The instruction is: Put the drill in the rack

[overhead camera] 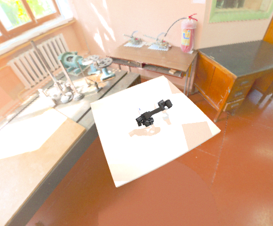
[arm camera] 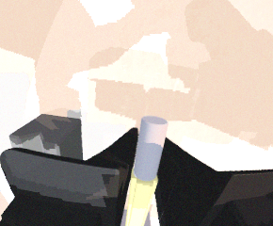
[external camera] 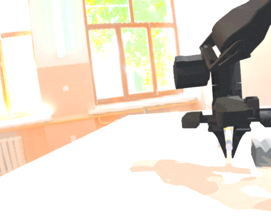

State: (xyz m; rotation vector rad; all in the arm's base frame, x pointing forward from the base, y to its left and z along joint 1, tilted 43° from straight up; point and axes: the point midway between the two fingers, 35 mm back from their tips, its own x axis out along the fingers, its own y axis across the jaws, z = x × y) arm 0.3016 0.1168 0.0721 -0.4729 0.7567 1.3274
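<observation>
The drill lies 40 mm to the right of my gripper tip, 40 mm above it and 10 mm behind it. The rest, counted from my gripper tip: holder block: 200 mm to the right, 40 mm behind, 30 mm above; grey v-notched rack: 80 mm behind, 20 mm to the right.
</observation>
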